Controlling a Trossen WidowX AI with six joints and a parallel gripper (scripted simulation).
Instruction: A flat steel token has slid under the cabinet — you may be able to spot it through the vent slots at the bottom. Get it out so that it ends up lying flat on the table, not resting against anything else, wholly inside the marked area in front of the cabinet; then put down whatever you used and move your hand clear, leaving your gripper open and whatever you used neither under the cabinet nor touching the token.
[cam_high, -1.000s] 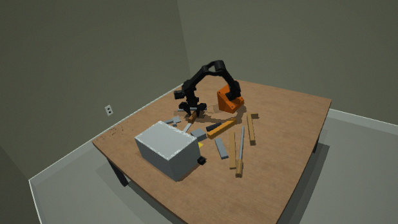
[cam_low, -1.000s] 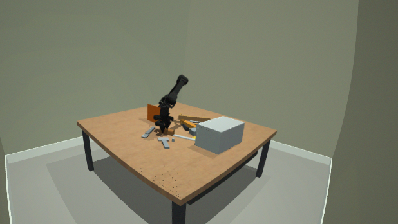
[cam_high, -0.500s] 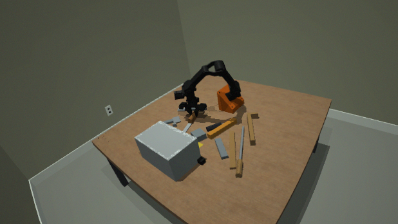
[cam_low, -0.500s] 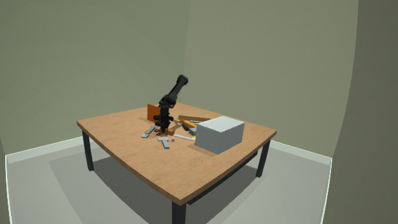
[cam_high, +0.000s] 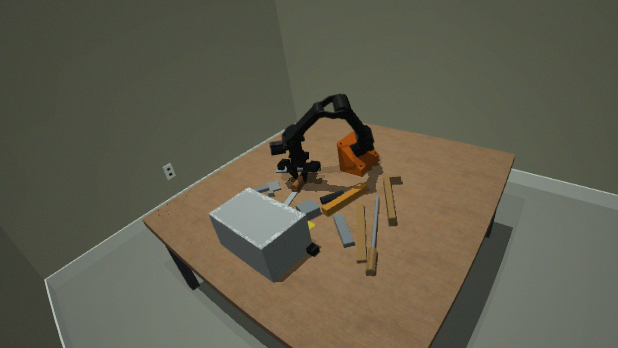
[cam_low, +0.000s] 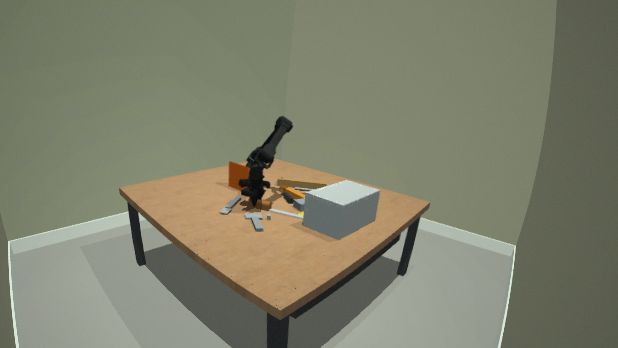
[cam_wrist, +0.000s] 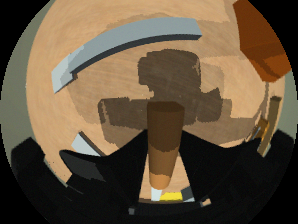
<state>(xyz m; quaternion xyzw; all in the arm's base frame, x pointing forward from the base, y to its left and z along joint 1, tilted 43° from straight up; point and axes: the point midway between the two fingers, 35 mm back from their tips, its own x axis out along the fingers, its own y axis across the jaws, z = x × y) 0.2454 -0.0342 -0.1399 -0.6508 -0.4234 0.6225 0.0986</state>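
The grey block is 190 mm to the left of my gripper tip, 130 mm ahead of it and 10 mm above it. Round my gripper tip: wooden stick 420 mm to the left, 90 mm ahead; then orange bar 260 mm to the left, 10 mm behind, 10 mm above; then grey t-piece 140 mm ahead, 100 mm to the right.
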